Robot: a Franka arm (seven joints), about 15 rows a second.
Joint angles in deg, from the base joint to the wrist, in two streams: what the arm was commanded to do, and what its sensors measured. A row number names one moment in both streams.
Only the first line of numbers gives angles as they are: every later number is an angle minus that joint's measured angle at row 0.
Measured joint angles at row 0:
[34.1 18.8 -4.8 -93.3 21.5 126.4 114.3]
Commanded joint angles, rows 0 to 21:
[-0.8 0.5 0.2 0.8 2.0 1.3 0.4]
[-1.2 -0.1 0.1 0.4 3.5 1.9 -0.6]
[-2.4 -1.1 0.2 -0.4 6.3 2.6 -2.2]
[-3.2 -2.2 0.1 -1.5 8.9 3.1 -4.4]
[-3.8 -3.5 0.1 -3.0 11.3 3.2 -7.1]
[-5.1 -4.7 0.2 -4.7 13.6 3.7 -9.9]
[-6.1 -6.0 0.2 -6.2 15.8 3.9 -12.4]
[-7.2 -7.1 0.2 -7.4 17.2 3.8 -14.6]
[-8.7 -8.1 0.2 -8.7 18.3 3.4 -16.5]
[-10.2 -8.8 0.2 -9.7 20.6 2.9 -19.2]
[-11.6 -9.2 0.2 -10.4 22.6 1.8 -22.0]
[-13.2 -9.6 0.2 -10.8 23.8 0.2 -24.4]
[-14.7 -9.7 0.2 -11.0 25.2 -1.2 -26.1]
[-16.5 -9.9 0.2 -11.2 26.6 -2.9 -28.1]
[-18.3 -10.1 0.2 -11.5 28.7 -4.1 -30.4]
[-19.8 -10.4 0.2 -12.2 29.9 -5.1 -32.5]
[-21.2 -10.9 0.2 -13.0 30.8 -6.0 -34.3]
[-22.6 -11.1 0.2 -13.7 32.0 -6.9 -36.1]
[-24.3 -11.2 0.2 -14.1 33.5 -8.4 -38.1]
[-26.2 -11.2 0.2 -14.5 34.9 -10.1 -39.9]
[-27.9 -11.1 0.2 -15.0 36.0 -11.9 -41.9]
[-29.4 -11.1 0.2 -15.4 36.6 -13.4 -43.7]
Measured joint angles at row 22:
[-26.1 -9.2 -0.5 -12.7 33.9 -11.0 -39.3]
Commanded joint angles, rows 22 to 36:
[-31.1 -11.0 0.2 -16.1 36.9 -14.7 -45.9]
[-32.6 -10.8 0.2 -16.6 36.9 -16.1 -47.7]
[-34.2 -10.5 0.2 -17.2 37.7 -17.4 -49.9]
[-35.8 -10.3 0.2 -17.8 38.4 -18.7 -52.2]
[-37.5 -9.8 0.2 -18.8 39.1 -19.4 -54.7]
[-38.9 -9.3 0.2 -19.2 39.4 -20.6 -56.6]
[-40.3 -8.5 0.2 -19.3 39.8 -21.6 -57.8]
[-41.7 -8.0 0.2 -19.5 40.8 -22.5 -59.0]
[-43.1 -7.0 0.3 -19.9 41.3 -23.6 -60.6]
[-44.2 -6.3 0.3 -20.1 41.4 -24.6 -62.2]
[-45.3 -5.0 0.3 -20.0 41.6 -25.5 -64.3]
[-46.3 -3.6 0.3 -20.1 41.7 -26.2 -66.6]
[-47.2 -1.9 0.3 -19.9 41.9 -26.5 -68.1]
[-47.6 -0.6 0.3 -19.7 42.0 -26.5 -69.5]
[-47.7 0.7 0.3 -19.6 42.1 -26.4 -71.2]
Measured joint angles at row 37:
[-46.5 -2.0 -0.4 -20.1 40.2 -25.4 -67.2]
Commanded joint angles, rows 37 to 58:
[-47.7 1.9 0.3 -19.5 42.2 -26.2 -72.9]
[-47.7 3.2 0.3 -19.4 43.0 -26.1 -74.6]
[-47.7 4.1 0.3 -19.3 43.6 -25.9 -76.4]
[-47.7 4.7 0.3 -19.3 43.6 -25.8 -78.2]
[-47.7 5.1 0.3 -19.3 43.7 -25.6 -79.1]
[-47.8 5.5 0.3 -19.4 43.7 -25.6 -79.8]
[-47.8 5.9 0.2 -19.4 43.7 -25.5 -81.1]
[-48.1 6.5 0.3 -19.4 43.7 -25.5 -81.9]
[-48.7 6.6 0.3 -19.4 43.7 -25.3 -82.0]
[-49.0 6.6 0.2 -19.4 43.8 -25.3 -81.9]
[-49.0 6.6 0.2 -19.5 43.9 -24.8 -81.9]
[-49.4 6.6 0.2 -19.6 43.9 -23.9 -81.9]
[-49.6 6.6 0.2 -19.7 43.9 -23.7 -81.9]
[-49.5 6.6 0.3 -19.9 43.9 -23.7 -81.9]
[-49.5 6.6 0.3 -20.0 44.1 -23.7 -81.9]
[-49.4 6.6 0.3 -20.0 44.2 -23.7 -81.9]
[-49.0 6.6 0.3 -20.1 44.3 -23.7 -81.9]
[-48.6 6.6 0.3 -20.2 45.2 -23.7 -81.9]
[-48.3 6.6 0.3 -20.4 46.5 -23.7 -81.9]
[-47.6 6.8 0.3 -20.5 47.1 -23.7 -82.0]
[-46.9 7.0 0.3 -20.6 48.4 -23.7 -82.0]
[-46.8 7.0 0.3 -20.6 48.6 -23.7 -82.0]
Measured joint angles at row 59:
[-47.3 6.8 0.1 -20.1 46.3 -24.2 -80.1]
